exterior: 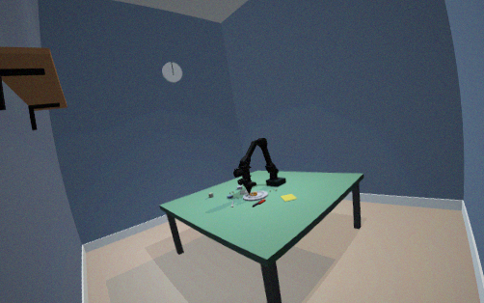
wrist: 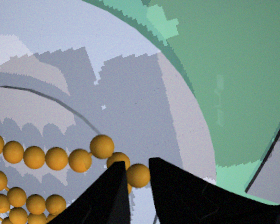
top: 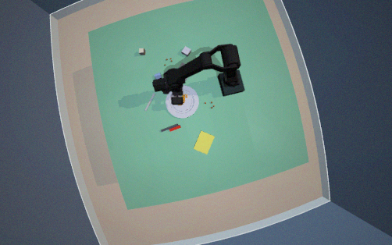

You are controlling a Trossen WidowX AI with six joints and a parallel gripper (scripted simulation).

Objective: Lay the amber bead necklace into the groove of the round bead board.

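My gripper tip is now 2 cm past the round grey bead board, 6 cm to the right of it and 1 cm above it. From my gripper tip the other things lie so: grey rod (18 cm ahead, 5 cm to the left, 2 cm below); blue block (13 cm ahead, 10 cm to the right, 1 cm below); grey plate (3 cm behind, 12 cm to the right, 2 cm below).
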